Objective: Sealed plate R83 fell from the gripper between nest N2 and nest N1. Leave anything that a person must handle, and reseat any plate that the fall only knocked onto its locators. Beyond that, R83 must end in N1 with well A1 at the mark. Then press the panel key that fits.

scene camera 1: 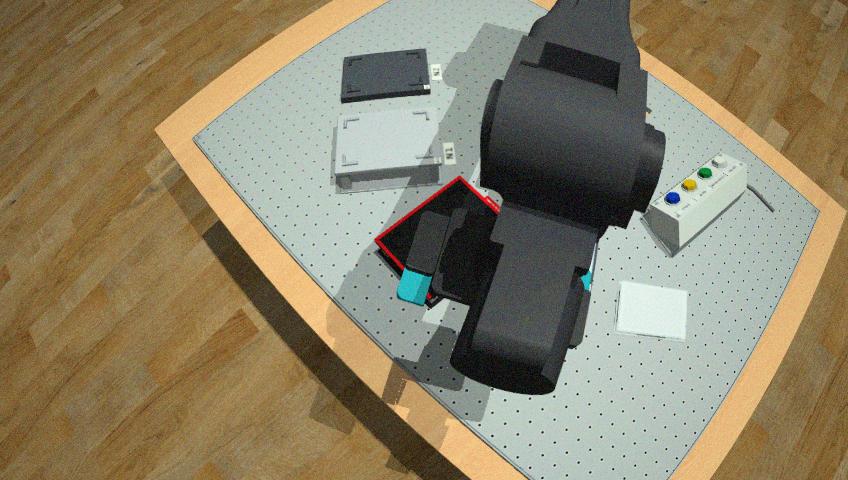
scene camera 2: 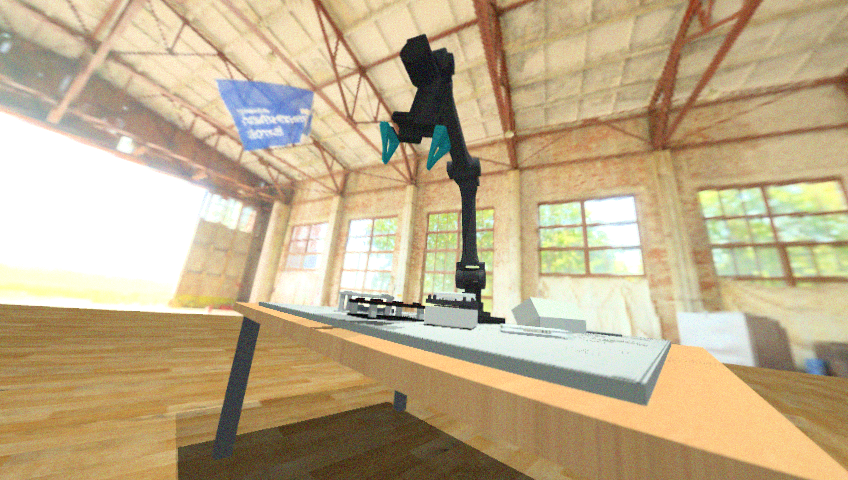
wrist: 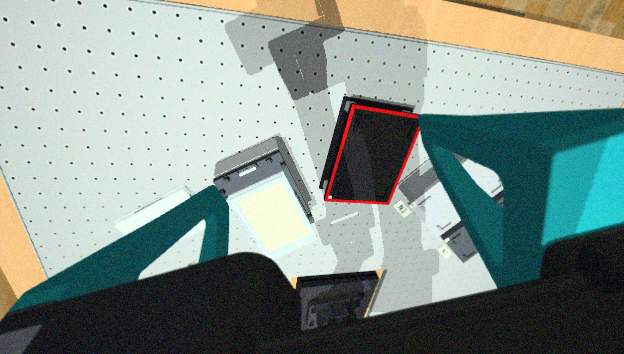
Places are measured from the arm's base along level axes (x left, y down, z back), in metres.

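Pixels of known places: gripper, between the fingertips: [scene camera 2: 405, 165] [wrist: 314, 164]; arm's base, origin of its link: [wrist: 332, 306].
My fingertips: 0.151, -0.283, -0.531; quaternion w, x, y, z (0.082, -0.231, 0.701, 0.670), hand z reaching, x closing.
Ahead of a thing's pixels: the offset from my fingertips to its top centre, as dx, dy, dz. "pt": to the spot under its first point.
Light grey nest N1 {-0.342, +0.239, +0.210} [scene camera 1: 386, 142] [wrist: 436, 212] and dark nest N2 {-0.488, +0.282, +0.350} [scene camera 1: 385, 74] [wrist: 461, 242] show bare tops with corner locators. A pale yellow plate with a light rim {-0.013, +0.223, +0.223} [wrist: 275, 215] lies over part of a dark-topped grey block {pt +0.020, +0.246, +0.139} [wrist: 250, 167]; its tilt is unclear, and the arm hides most of it in scene camera 1. A white flat piece {+0.154, +0.290, +0.261} [scene camera 1: 652, 310] [wrist: 155, 210] lies on the pegboard. No R83 lettering or A1 mark is readable. My gripper [scene camera 1: 499, 283] [scene camera 2: 408, 164] [wrist: 314, 164] is open and empty, high above the table. The key panel {+0.127, +0.221, +0.486} [scene camera 1: 696, 196] [scene camera 2: 550, 315] has blue, yellow, green and white keys.
A black, red-edged rectangle {pt -0.217, +0.264, +0.103} [scene camera 1: 399, 234] [wrist: 375, 160] sits over a black base between N1 and the table edge, beside my fingertip in the wrist view. The label N1 {pt -0.273, +0.303, +0.279} [scene camera 1: 449, 153] [wrist: 401, 208] and label N2 {pt -0.420, +0.302, +0.419} [scene camera 1: 436, 71] [wrist: 444, 250] stand beside their nests. A cable lies behind the panel.
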